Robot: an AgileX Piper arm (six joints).
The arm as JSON. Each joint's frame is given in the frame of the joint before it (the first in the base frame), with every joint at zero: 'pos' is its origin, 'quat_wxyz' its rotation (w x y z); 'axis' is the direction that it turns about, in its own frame. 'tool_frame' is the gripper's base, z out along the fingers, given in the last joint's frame.
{
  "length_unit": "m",
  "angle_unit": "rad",
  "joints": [
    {
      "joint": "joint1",
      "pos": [
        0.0,
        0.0,
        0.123
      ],
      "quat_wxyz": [
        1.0,
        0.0,
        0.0,
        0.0
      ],
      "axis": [
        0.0,
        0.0,
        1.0
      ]
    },
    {
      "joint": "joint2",
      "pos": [
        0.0,
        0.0,
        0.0
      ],
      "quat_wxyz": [
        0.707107,
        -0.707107,
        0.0,
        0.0
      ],
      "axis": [
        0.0,
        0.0,
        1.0
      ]
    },
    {
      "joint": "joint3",
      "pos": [
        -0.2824,
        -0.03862,
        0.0
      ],
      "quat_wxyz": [
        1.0,
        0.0,
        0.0,
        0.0
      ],
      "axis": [
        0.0,
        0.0,
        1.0
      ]
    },
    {
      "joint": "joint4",
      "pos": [
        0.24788,
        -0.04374,
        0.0
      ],
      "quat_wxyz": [
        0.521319,
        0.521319,
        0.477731,
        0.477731
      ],
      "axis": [
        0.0,
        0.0,
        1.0
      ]
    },
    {
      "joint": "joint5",
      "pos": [
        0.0,
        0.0,
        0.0
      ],
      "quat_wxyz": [
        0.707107,
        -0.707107,
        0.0,
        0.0
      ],
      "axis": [
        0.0,
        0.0,
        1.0
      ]
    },
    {
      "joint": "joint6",
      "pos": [
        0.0,
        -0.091,
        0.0
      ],
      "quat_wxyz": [
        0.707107,
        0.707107,
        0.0,
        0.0
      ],
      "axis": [
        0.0,
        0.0,
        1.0
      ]
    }
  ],
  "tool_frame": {
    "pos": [
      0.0,
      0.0,
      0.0
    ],
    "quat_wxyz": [
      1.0,
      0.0,
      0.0,
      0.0
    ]
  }
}
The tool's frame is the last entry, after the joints.
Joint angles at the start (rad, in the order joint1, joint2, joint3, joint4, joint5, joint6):
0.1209, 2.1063, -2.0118, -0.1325, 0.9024, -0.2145
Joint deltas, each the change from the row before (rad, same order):
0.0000, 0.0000, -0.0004, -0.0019, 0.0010, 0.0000
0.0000, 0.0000, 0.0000, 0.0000, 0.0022, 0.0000
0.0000, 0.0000, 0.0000, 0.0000, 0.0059, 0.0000
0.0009, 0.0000, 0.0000, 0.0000, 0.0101, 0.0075
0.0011, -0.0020, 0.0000, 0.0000, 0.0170, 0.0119
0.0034, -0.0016, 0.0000, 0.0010, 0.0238, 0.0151
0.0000, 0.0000, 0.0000, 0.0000, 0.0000, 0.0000
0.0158, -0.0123, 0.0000, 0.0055, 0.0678, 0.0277
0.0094, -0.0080, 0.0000, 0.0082, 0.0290, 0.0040
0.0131, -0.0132, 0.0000, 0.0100, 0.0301, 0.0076
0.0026, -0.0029, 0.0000, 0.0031, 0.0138, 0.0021
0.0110, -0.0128, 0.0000, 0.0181, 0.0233, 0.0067
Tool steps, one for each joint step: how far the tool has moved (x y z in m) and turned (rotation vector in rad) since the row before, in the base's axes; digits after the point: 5 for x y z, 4 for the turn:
-0.00003, -0.00015, 0.00009, -0.0020, 0.0004, -0.0001
-0.00016, -0.00004, -0.00012, -0.0003, 0.0022, -0.0003
-0.00042, -0.00010, -0.00032, -0.0007, 0.0058, -0.0008
-0.00076, 0.00027, -0.00055, 0.0034, 0.0097, -0.0064
-0.00162, 0.00021, 0.00005, 0.0053, 0.0143, -0.0107
-0.00218, 0.00128, -0.00048, 0.0071, 0.0214, -0.0120
0.00000, 0.00000, 0.00000, 0.0000, 0.0000, 0.0000
-0.00807, 0.00647, 0.00246, 0.0135, 0.0542, -0.0160
-0.00425, 0.00432, 0.00234, 0.0072, 0.0216, 0.0025
-0.00561, 0.00594, 0.00470, 0.0112, 0.0179, 0.0033
-0.00181, 0.00111, 0.00071, 0.0024, 0.0112, -0.0006
-0.00516, 0.00563, 0.00474, 0.0194, 0.0133, 0.0036

